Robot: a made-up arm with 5 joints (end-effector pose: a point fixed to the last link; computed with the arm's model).
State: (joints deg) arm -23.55 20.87 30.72 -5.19 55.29
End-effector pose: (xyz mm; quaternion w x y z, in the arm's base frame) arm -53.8 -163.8 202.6 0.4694 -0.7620 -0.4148 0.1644
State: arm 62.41 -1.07 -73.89 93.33 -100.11
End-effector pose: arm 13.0 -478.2 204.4 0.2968 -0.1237 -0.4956 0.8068
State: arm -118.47 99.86 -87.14 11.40 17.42
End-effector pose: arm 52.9 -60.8 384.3 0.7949 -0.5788 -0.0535 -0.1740
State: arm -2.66 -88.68 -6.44 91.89 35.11
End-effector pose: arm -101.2 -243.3 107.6 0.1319 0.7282 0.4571 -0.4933
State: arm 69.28 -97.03 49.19 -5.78 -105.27
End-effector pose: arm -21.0 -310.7 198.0 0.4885 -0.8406 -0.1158 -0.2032
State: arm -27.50 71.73 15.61 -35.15 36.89
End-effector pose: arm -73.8 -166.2 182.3 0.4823 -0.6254 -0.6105 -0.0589
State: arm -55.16 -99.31 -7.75 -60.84 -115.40
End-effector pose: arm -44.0 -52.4 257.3 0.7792 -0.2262 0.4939 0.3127
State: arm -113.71 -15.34 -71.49 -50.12 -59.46
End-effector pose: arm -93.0 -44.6 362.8 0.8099 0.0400 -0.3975 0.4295
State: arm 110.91 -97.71 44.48 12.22 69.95
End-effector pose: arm -4.1 -317.9 301.5 0.4289 0.2736 -0.7787 -0.3671
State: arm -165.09 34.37 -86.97 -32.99 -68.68
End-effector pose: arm -45.9 -146.1 499.2 0.8109 0.4332 -0.3345 -0.2070
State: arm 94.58 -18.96 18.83 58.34 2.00
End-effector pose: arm -9.6 -381.2 286.2 0.4274 0.7455 0.3576 -0.3656
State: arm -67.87 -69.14 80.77 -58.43 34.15
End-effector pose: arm 41.5 -187.7 211.6 0.7622 0.1866 -0.3899 0.4820
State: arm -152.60 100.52 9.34 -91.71 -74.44
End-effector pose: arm -104.0 -118.7 368.7 0.0530 0.7675 -0.2270 -0.5972
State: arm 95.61 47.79 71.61 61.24 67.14
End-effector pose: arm -27.3 -264.9 301.7 0.1088 0.8757 0.3868 0.2677
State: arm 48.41 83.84 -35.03 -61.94 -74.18
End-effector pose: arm -43.8 -248.1 163.1 0.6099 -0.5617 -0.5386 0.1499
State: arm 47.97 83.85 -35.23 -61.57 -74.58
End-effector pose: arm -43.2 -247.3 162.0 0.6114 -0.5579 -0.5419 0.1456
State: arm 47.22 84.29 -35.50 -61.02 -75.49
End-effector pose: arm -42.4 -245.7 160.3 0.6150 -0.5477 -0.5506 0.1366
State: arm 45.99 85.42 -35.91 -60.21 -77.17
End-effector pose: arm -41.2 -242.8 157.7 0.6212 -0.5274 -0.5670 0.1203
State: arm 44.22 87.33 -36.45 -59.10 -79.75
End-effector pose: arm -39.3 -238.1 154.4 0.6298 -0.4944 -0.5915 0.0955
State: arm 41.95 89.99 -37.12 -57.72 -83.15
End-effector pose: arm -36.8 -231.6 150.7 0.6386 -0.4485 -0.6222 0.0628
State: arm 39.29 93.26 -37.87 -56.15 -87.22
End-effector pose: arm -33.9 -223.4 147.3 0.6455 -0.3908 -0.6558 0.0237
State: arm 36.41 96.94 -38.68 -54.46 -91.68
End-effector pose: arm -30.5 -213.7 144.8 0.6479 -0.3245 -0.6888 -0.0189
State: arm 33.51 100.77 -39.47 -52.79 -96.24
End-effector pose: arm -27.1 -203.5 143.7 0.6449 -0.2542 -0.7182 -0.0615
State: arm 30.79 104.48 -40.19 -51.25 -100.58
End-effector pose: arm -24.0 -193.5 143.9 0.6366 -0.1853 -0.7418 -0.1009
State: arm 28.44 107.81 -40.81 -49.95 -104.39
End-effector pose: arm -21.5 -184.8 145.3 0.6248 -0.1238 -0.7591 -0.1341
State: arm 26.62 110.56 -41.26 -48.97 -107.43
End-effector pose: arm -19.8 -178.0 147.1 0.6124 -0.0740 -0.7708 -0.1593
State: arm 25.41 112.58 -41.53 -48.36 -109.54
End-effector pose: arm -18.8 -173.4 148.9 0.6022 -0.0387 -0.7778 -0.1760
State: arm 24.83 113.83 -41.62 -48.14 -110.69
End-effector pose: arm -18.6 -171.1 150.1 0.5961 -0.0186 -0.7812 -0.1844
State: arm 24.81 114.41 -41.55 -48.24 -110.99
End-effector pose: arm -18.9 -170.8 150.7 0.5942 -0.0120 -0.7824 -0.1859
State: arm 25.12 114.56 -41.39 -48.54 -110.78
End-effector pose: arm -19.5 -171.6 150.9 0.5953 -0.0135 -0.7822 -0.1833
